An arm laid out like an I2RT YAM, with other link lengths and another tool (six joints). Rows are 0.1 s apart.
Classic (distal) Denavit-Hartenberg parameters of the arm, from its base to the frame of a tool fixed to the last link. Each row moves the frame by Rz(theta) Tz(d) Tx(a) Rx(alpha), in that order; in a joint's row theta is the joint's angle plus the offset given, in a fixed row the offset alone. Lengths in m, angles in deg.
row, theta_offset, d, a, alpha
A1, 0, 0.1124, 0.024, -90
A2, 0, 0, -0.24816, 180
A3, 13.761, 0, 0.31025, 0
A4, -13.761, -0.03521, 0.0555, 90
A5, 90, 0.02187, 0, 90
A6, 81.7, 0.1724, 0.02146, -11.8
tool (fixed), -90, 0.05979, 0, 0
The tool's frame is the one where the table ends.
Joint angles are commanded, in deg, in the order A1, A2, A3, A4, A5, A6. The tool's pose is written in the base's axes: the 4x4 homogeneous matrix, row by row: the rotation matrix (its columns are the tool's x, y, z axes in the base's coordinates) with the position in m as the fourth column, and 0 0 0 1 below. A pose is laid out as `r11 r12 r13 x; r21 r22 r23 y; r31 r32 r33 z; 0 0 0 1`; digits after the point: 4 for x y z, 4 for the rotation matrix.
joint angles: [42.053 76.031 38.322 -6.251 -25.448 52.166]
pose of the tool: 0.2791 -0.9499 0.1407 0.2003; -0.4881 -0.0142 0.8727 0.3905; -0.8270 -0.3123 -0.4676 0.0303; 0 0 0 1
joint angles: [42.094 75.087 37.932 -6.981 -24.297 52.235]
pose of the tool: 0.2770 -0.9481 0.1562 0.2015; -0.5021 -0.0043 0.8648 0.3866; -0.8192 -0.3180 -0.4772 0.0299; 0 0 0 1
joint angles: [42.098 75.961 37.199 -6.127 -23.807 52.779]
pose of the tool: 0.2605 -0.9521 0.1605 0.2013; -0.5146 0.0037 0.8574 0.3843; -0.8169 -0.3059 -0.4890 0.0202; 0 0 0 1
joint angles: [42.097 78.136 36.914 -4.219 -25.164 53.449]
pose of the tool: 0.2429 -0.9600 0.1394 0.1978; -0.5055 -0.0026 0.8628 0.3875; -0.8280 -0.2801 -0.4859 0.0111; 0 0 0 1
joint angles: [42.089 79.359 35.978 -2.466 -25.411 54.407]
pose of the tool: 0.2225 -0.9653 0.1367 0.1958; -0.5068 0.0052 0.8620 0.3869; -0.8328 -0.2611 -0.4881 0.0014; 0 0 0 1
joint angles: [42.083 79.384 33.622 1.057 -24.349 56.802]
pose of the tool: 0.1961 -0.9661 0.1677 0.1979; -0.5055 0.0469 0.8615 0.3841; -0.8402 -0.2537 -0.4792 -0.0073; 0 0 0 1
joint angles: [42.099 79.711 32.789 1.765 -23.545 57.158]
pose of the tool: 0.1859 -0.9664 0.1776 0.1980; -0.5176 0.0573 0.8537 0.3806; -0.8352 -0.2506 -0.4896 -0.0146; 0 0 0 1
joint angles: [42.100 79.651 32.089 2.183 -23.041 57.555]
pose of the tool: 0.1772 -0.9666 0.1849 0.1975; -0.5244 0.0662 0.8489 0.3778; -0.8328 -0.2474 -0.4951 -0.0188; 0 0 0 1
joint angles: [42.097 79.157 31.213 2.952 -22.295 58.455]
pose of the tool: 0.1669 -0.9652 0.2013 0.1988; -0.5267 0.0853 0.8457 0.3755; -0.8335 -0.2472 -0.4941 -0.0205; 0 0 0 1
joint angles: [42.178 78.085 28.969 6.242 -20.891 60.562]
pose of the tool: 0.1563 -0.9578 0.2411 0.2029; -0.5153 0.1291 0.8472 0.3733; -0.8427 -0.2567 -0.4733 -0.0215; 0 0 0 1
